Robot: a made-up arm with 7 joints. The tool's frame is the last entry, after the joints. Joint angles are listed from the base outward. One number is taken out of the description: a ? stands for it. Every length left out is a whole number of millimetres.
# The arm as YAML. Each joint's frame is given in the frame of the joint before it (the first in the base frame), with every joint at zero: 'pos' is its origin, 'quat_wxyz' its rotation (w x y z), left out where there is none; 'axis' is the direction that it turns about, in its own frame. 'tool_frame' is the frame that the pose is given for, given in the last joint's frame.
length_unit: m
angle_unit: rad
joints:
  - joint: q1
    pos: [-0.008, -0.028, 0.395]
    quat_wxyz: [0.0, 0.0, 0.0, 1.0]
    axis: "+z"
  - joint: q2
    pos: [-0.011, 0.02, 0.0]
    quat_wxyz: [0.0, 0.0, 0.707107, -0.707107]
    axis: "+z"
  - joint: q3
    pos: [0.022, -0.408, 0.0]
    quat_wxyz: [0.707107, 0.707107, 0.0, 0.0]
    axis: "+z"
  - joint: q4
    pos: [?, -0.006, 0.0]
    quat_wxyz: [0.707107, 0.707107, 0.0, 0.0]
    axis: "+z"
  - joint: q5
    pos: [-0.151, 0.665, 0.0]
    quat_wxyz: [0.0, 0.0, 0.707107, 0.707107]
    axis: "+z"
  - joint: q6
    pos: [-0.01, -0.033, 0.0]
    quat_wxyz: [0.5, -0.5, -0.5, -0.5]
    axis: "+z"
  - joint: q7
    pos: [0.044, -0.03, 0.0]
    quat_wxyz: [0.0, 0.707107, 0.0, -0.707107]
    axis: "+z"
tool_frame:
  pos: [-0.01, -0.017, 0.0]
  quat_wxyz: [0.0, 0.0, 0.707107, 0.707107]
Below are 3 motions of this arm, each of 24 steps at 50 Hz.
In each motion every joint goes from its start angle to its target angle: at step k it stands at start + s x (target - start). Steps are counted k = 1, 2, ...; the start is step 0. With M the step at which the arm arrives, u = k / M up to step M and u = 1 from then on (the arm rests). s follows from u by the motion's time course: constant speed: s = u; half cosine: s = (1 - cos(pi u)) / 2; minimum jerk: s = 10 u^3 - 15 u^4 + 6 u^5.
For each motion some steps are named. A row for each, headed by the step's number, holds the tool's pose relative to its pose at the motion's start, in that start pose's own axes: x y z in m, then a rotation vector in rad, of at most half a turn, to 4 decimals.
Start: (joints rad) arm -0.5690 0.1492 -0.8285 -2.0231 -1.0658 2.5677 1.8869
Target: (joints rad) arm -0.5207 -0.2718 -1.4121 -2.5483 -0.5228 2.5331 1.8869
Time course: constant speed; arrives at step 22
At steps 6, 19, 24:
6: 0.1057 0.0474 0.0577 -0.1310 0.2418 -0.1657
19: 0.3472 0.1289 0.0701 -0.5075 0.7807 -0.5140
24: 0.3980 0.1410 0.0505 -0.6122 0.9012 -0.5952

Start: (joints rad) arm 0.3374 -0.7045 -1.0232 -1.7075 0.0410 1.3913 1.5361
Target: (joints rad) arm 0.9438 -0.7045 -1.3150 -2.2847 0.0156 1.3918 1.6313
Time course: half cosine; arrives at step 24
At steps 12, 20, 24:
12: -0.1326 0.3322 -0.0444 -0.0382 -0.0526 -0.4652
20: -0.1166 0.6333 -0.1146 -0.0071 -0.1092 -0.8743
24: -0.1031 0.6775 -0.1258 0.0031 -0.1187 -0.9375

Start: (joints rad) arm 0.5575 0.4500 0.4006 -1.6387 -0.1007 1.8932 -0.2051
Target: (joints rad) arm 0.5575 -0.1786 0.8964 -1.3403 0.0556 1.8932 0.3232
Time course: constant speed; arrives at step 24
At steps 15, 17, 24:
15: -0.3727 -0.4150 -0.1923 0.5313 0.0178 -0.0322
17: -0.4285 -0.4515 -0.2372 0.5945 0.0101 -0.0258
24: -0.6254 -0.5343 -0.4194 0.7938 -0.0366 0.0109

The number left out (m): 0.139
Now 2 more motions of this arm.
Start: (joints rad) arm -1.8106 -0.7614 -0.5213 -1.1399 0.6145 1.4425 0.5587
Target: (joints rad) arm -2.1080 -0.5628 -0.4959 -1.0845 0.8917 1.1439 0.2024
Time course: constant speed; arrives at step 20
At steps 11, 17, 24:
11: -0.0276 0.0427 0.0165 -0.1263 -0.1547 -0.0839
17: -0.0340 0.0652 0.0326 -0.2019 -0.2331 -0.1123
24: -0.0348 0.0757 0.0423 -0.2407 -0.2709 -0.1215

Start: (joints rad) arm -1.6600 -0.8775 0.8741 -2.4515 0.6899 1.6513 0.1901
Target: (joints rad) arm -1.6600 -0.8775 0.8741 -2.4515 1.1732 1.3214 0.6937
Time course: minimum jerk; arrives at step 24
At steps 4, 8, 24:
4: 0.0002 -0.0003 0.0005 -0.0149 0.0192 0.0145
8: 0.0011 -0.0018 0.0029 -0.0916 0.1102 0.0818
24: 0.0055 -0.0075 0.0152 -0.5036 0.4483 0.3015

